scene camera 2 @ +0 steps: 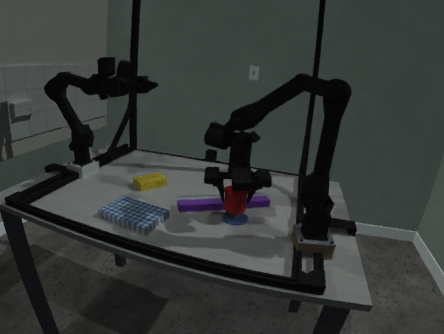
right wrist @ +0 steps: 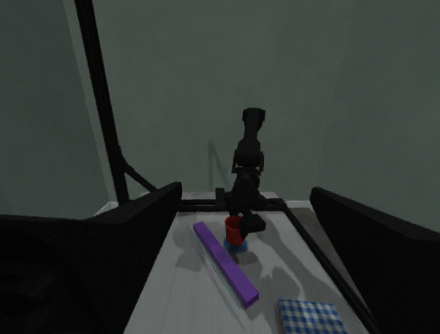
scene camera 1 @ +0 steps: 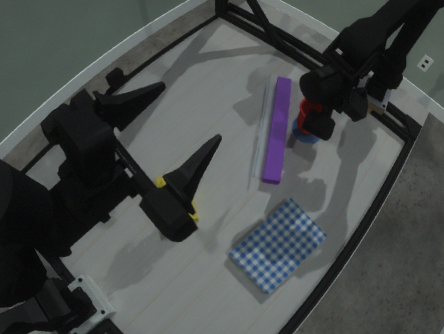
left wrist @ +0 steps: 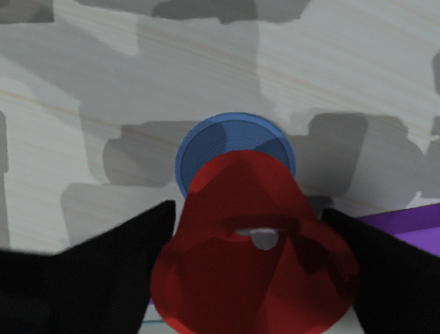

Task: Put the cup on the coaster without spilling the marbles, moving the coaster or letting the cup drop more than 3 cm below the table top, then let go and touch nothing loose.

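Pixels of known places: left gripper, fingertip midpoint: (scene camera 2: 235, 202) (right wrist: 238, 230) (left wrist: 248, 213); right gripper, fingertip midpoint: (scene camera 2: 149, 85) (right wrist: 245, 190) (scene camera 1: 190, 108); left arm's base, origin of the base link: (scene camera 2: 314, 233) (scene camera 1: 374, 89); right arm's base, origin of the base link: (scene camera 2: 82, 162) (scene camera 1: 77, 307).
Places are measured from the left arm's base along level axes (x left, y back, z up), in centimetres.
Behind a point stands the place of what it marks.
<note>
The red cup (scene camera 1: 303, 120) @(y -25.2, x -13.5, z 2.4 cm) (scene camera 2: 235, 201) @(y -22.2, x -9.1, z 2.5 cm) (left wrist: 240, 190) @(y -21.4, x -9.3, z 2.7 cm) (right wrist: 232, 232) @(y -25.0, x -14.1, z 3.2 cm) is upright between the left gripper's fingers, low over the blue coaster (scene camera 1: 307, 139) @(y -24.7, x -10.6, z -4.4 cm) (scene camera 2: 235, 221) @(y -21.5, x -9.5, z -4.4 cm) (left wrist: 235, 134) @(y -21.4, x -9.2, z -4.4 cm) (right wrist: 237, 248) @(y -24.2, x -11.9, z -4.3 cm). Whether its base touches the coaster is hidden. A pale marble (left wrist: 264, 239) @(y -23.7, x -13.5, z 0.0 cm) and part of another show inside the cup in the left wrist view. My left gripper (scene camera 2: 236, 199) @(y -22.3, x -11.3, z 1.0 cm) (left wrist: 248, 213) @(y -22.3, x -11.3, z 1.0 cm) is shut on the cup, with a finger on each side. My right gripper (scene camera 1: 191, 111) @(y -53.2, x -22.0, z 32.7 cm) (scene camera 2: 156, 85) @(y -53.2, x -22.0, z 32.7 cm) is wide open, empty, and high above the table at the left, away from the cup.
A long purple bar (scene camera 1: 277, 130) @(y -28.4, x -17.9, z -2.1 cm) (scene camera 2: 200, 204) @(y -33.1, x -13.8, z -2.4 cm) (left wrist: 420, 231) @(y -34.8, x -13.0, z -2.2 cm) (right wrist: 225, 265) @(y -31.3, x -17.6, z -2.1 cm) lies close beside the coaster, with a thin clear strip (scene camera 1: 261, 135) @(y -31.8, x -20.5, z -2.1 cm) along its far side. A blue checked cloth (scene camera 1: 277, 245) @(y -52.1, x -4.5, z -2.2 cm) (scene camera 2: 134, 215) @(y -50.1, x -1.2, z -2.2 cm) (right wrist: 310, 317) @(y -46.0, x -2.6, z -2.2 cm) and a yellow block (scene camera 1: 160, 181) @(y -54.2, x -32.9, z -1.8 cm) (scene camera 2: 150, 182) @(y -53.8, x -24.5, z -2.0 cm) lie farther left.
</note>
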